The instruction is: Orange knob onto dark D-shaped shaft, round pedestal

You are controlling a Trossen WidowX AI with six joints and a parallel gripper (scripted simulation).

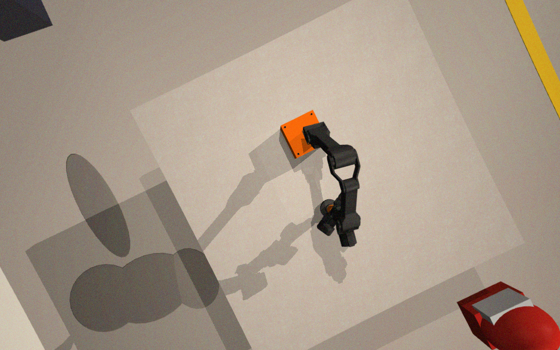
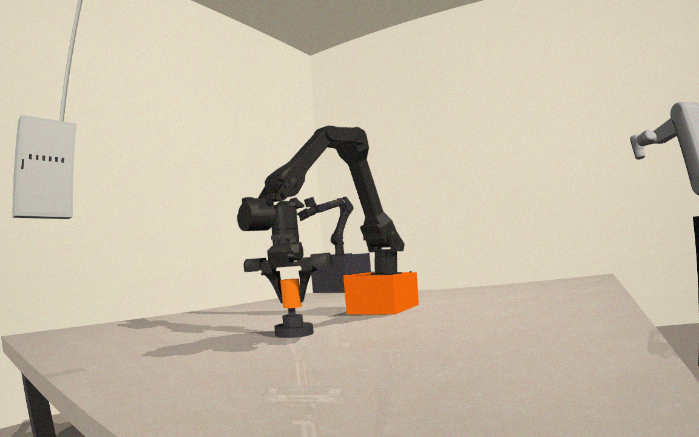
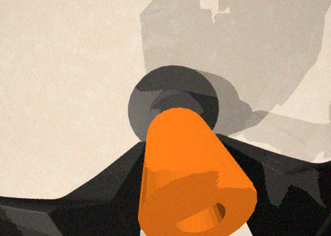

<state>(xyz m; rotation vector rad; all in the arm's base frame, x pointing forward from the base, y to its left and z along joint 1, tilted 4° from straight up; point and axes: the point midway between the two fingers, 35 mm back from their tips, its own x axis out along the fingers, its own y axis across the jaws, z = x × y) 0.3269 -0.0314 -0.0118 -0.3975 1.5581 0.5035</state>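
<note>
Right now my gripper tip is 2 cm below the orange knob. The rest, counted from my gripper tip: dark round pedestal (4 cm below).
</note>
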